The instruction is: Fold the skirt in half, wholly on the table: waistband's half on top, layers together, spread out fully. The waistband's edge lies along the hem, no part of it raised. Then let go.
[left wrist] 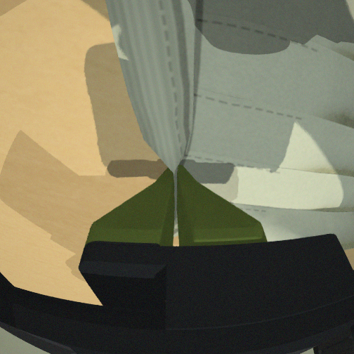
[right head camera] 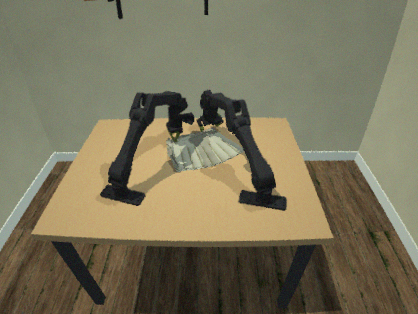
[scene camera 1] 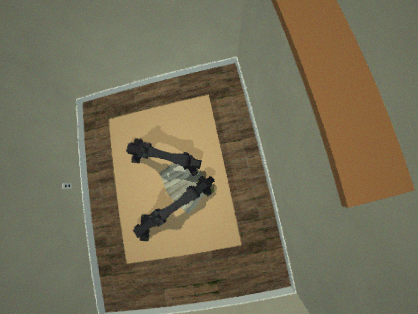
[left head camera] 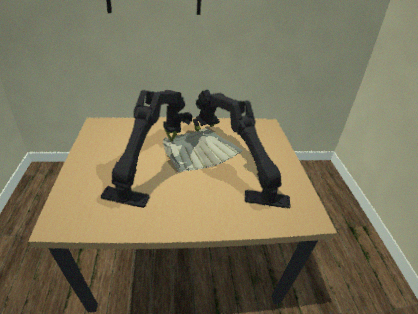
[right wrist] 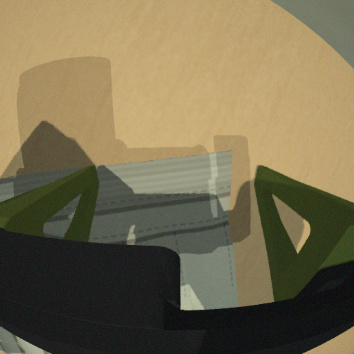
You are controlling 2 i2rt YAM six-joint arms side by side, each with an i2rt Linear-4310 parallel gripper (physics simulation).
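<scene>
The pale grey-green pleated skirt (left head camera: 205,151) (right head camera: 202,152) (scene camera 1: 176,184) (left wrist: 240,120) lies on the table, its pleats fanning toward the front and its waistband (left wrist: 145,75) (right wrist: 170,172) along the back. My left gripper (left head camera: 172,138) (right head camera: 175,139) (left wrist: 175,174) is shut on the waistband's left corner, where the band is pinched into a point and drawn up. My right gripper (left head camera: 197,128) (right head camera: 202,129) (right wrist: 176,174) is open above the waistband's other end. That end's corner shows between its spread fingers, closer to the finger at the right of the right wrist view. The right arm hides part of the skirt in the scene view.
The wooden table (left head camera: 150,222) (right head camera: 150,222) (scene camera 1: 175,115) carries both arm bases, at the left and right in front of the skirt. The upper arms reach over the table on either side of the skirt, and the two wrists are close together over its back edge.
</scene>
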